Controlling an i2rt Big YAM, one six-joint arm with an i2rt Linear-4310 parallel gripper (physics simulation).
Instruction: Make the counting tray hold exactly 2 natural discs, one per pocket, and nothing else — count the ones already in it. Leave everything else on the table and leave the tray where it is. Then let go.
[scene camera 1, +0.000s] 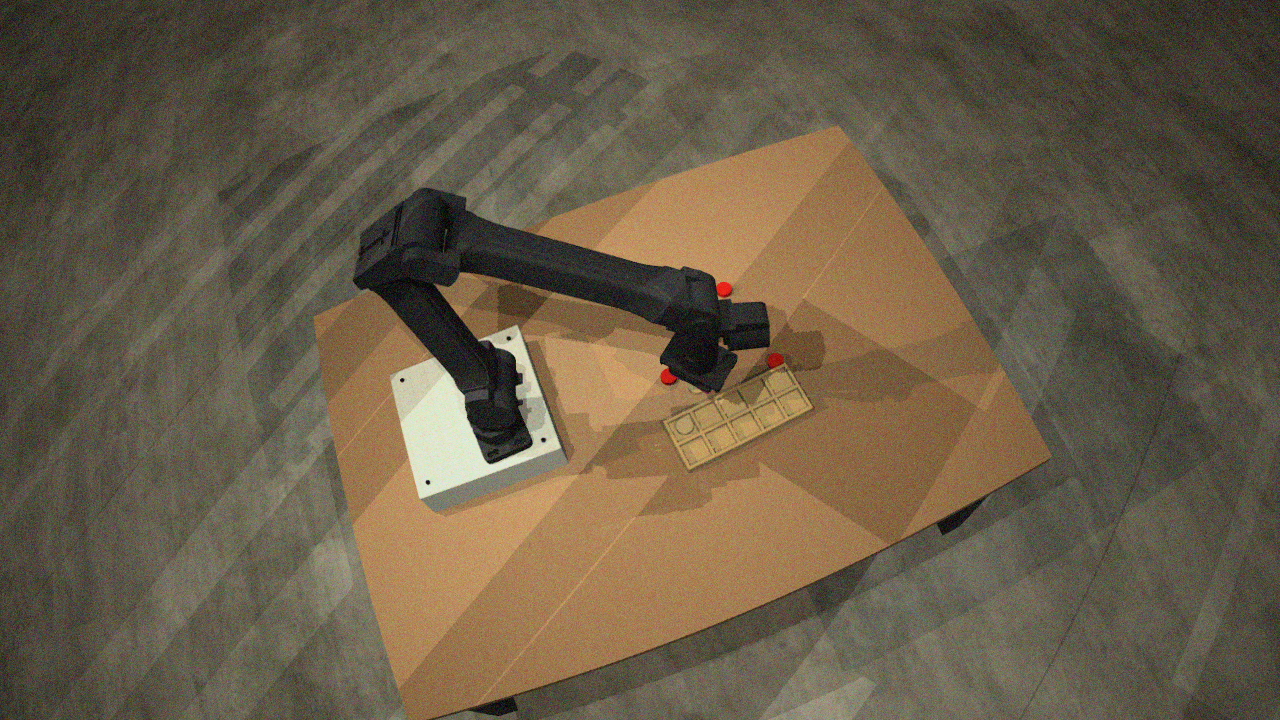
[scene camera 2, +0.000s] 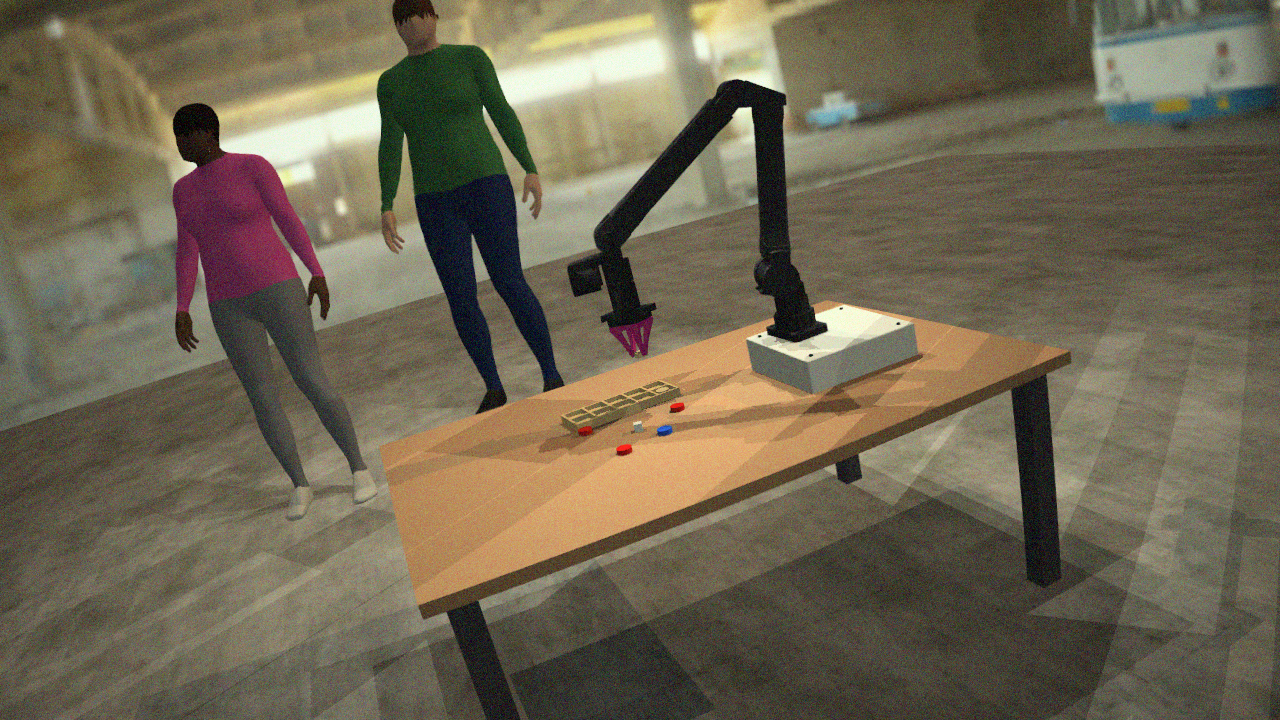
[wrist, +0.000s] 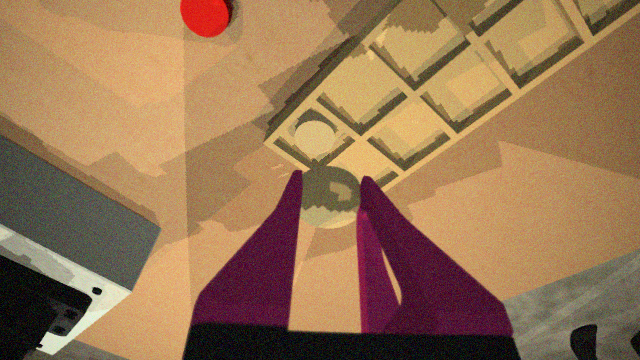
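The tan counting tray (scene camera 1: 690, 465) (scene camera 2: 577, 424) (wrist: 460, 132) has two rows of square pockets and lies on the table. One natural disc (scene camera 1: 684, 425) (scene camera 2: 662, 390) (wrist: 315, 137) sits in its corner pocket nearest the robot base. My gripper (scene camera 2: 637, 351) (wrist: 330, 183) is shut on a second natural disc (wrist: 330, 212), pale and partly in shadow. It holds this disc above the tray's near end, apart from the tray; the exact height is hard to tell. In scene camera 1 the fingers are hidden under the wrist.
Red discs (scene camera 1: 724, 289) (scene camera 1: 668, 377) (scene camera 1: 775, 360) (scene camera 2: 623, 449) (scene camera 2: 677, 406) (scene camera 2: 585, 430) (wrist: 205, 15) lie on the table, one right beside the tray's far end. A blue disc (scene camera 2: 664, 430) and a small white cube (scene camera 2: 637, 426) lie between them. The white base box (scene camera 1: 447, 429) (scene camera 2: 841, 344) stands behind.
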